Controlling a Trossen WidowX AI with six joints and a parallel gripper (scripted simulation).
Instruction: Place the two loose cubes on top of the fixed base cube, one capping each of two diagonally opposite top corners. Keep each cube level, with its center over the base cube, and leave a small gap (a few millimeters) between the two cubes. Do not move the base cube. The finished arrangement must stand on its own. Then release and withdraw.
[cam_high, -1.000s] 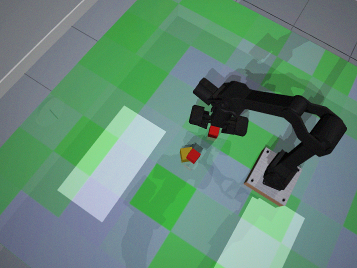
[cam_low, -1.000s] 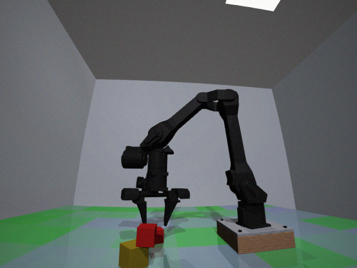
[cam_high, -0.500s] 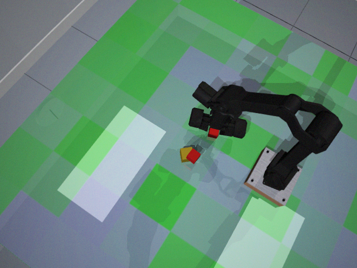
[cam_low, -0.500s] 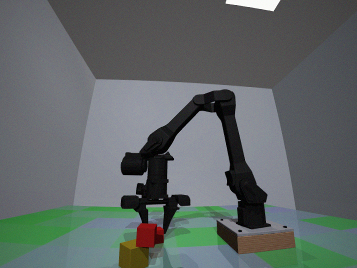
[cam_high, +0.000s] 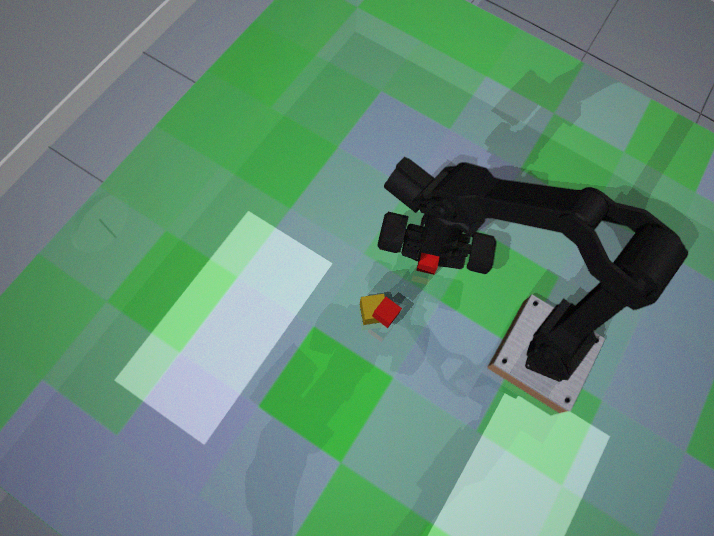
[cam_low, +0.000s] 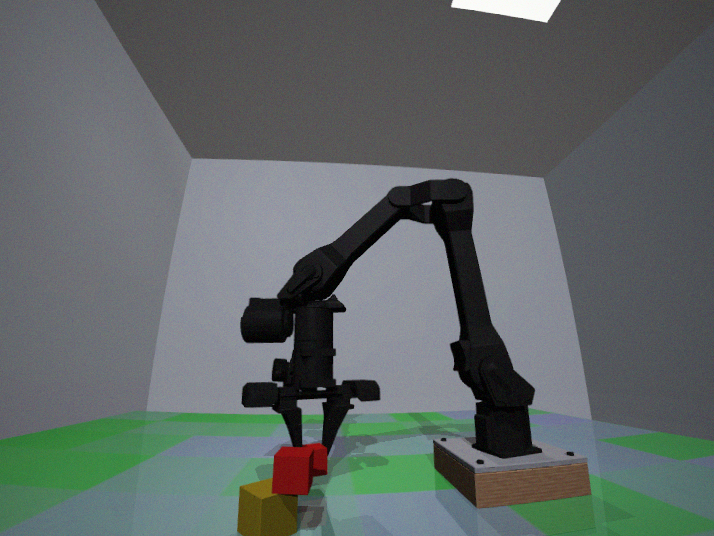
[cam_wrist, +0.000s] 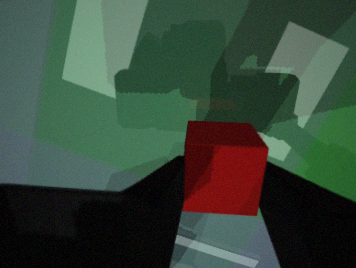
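Now: gripper tip 6 cm short of the yellow base cube, 12 cm to the right of it and 1 cm above it.
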